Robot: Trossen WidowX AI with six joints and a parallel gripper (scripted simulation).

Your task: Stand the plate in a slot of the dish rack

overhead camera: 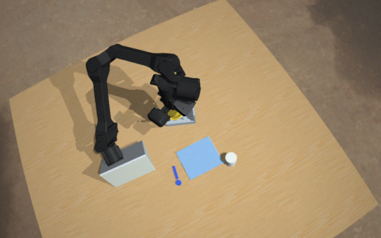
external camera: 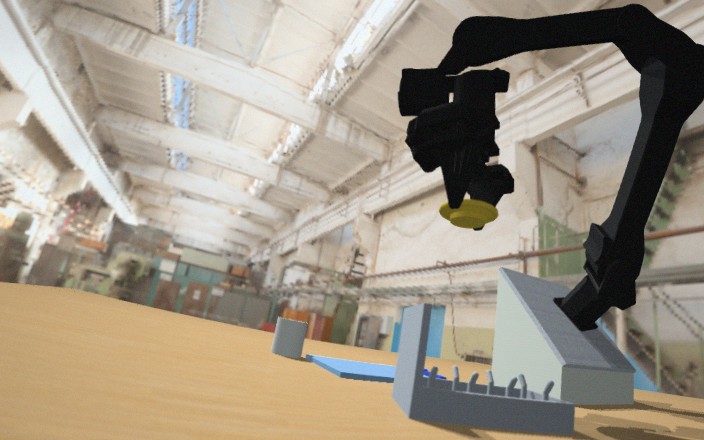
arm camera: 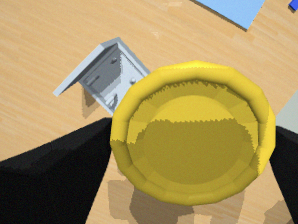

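Right now the grey dish rack is 170 mm below my gripper tip, 60 mm to the left of it and 40 mm ahead of it. Round my gripper tip: yellow plate (10 mm above); white cup (220 mm to the right, 170 mm below, 100 mm ahead).
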